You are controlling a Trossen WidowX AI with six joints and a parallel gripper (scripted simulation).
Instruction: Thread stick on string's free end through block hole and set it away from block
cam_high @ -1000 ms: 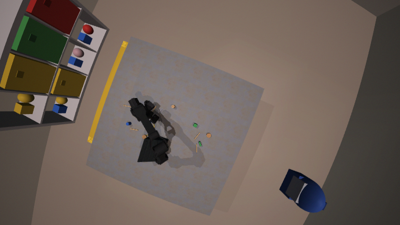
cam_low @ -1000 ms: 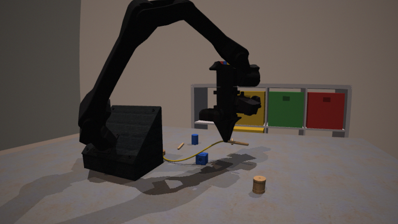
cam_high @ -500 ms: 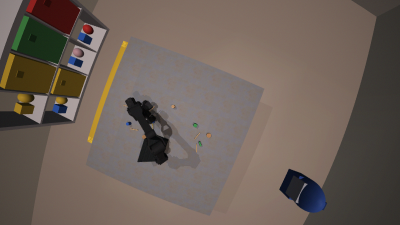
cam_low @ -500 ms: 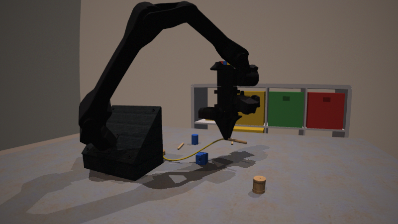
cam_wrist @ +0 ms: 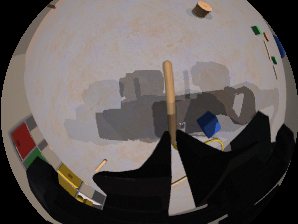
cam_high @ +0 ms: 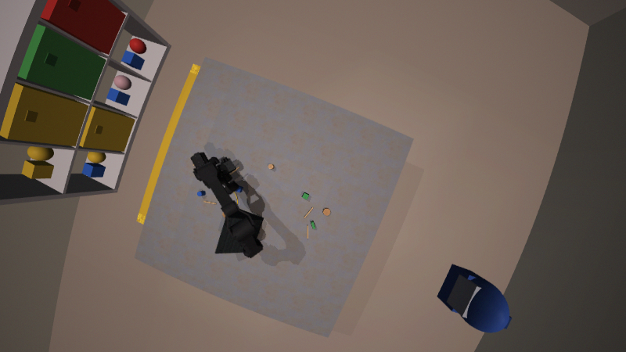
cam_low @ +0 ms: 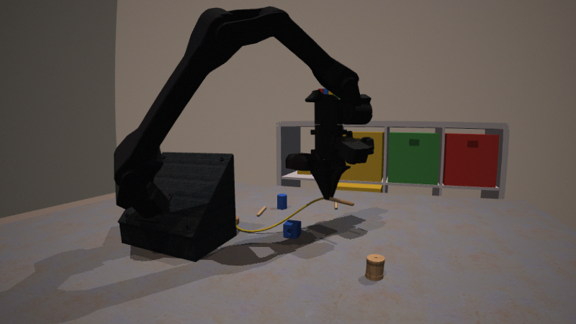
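The blue block is 7 cm behind my gripper tip, 5 cm to the right of it and 6 cm below it. Also, from my gripper tip: blue cylinder 15 cm behind, 15 cm to the left, 5 cm below; wooden cylinder 10 cm ahead, 18 cm to the right, 6 cm below.
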